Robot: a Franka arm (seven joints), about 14 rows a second.
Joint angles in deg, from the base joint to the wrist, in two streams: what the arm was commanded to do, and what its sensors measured. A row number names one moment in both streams.
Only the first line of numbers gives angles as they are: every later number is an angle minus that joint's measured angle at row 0.
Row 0, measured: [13.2 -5.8 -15.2 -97.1 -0.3 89.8 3.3]
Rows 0 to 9, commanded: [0.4 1.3 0.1 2.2 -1.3 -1.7 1.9]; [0.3 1.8 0.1 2.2 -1.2 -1.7 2.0]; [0.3 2.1 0.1 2.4 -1.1 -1.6 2.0]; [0.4 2.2 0.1 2.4 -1.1 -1.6 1.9]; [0.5 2.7 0.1 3.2 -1.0 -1.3 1.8]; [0.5 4.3 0.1 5.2 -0.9 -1.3 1.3]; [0.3 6.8 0.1 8.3 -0.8 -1.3 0.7]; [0.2 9.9 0.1 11.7 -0.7 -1.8 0.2]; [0.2 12.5 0.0 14.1 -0.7 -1.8 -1.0]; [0.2 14.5 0.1 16.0 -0.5 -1.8 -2.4]
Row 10, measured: [0.0 7.5 0.2 8.1 0.0 0.0 -0.2]
